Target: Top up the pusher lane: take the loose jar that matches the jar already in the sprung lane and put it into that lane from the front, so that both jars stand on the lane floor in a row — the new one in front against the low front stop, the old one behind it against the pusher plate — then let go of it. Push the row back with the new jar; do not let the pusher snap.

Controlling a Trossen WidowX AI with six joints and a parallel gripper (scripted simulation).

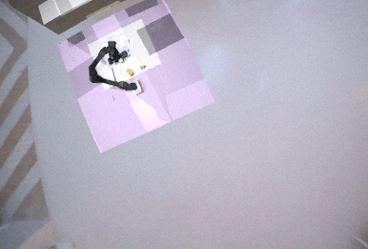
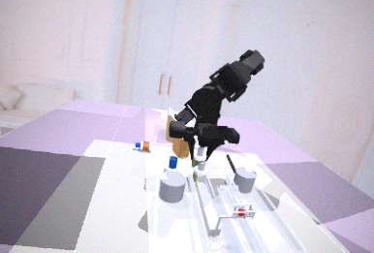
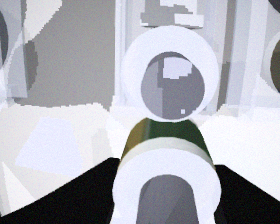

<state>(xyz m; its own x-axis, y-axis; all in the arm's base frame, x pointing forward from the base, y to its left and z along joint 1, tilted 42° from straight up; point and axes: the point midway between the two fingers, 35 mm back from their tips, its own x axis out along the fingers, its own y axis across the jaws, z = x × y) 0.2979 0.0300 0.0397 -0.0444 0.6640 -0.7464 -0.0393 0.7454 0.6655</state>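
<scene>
The clear lane lies 180 mm ahead of my gripper tip, 40 mm below it and 30 mm to the left of it. From my gripper tip the other things lie so: dark rod: 140 mm to the left, 80 mm behind, 50 mm below; tan box: 140 mm behind, 40 mm to the right, 20 mm below.
</scene>
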